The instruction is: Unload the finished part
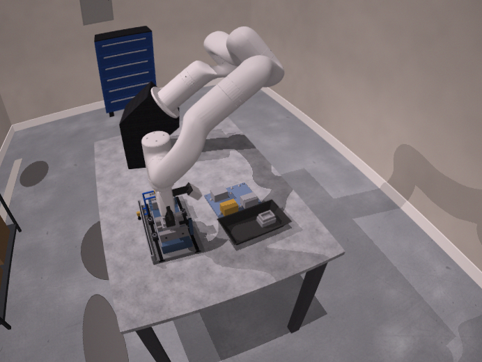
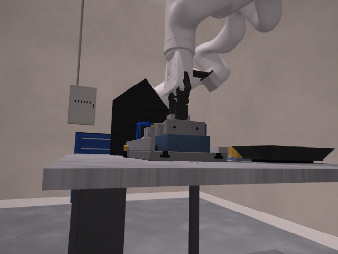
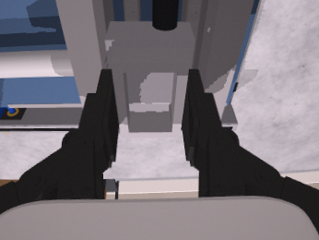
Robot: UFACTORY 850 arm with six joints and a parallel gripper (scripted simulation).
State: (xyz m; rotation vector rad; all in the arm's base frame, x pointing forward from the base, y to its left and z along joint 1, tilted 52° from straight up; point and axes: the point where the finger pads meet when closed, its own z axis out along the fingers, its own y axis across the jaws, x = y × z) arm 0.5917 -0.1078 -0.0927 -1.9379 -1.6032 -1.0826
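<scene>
The vise is 60 mm behind my hand, 10 mm to the left of it and 80 mm below it. From my hand the other things lie so: yellow block 60 mm behind, 250 mm to the left, 100 mm below.
</scene>
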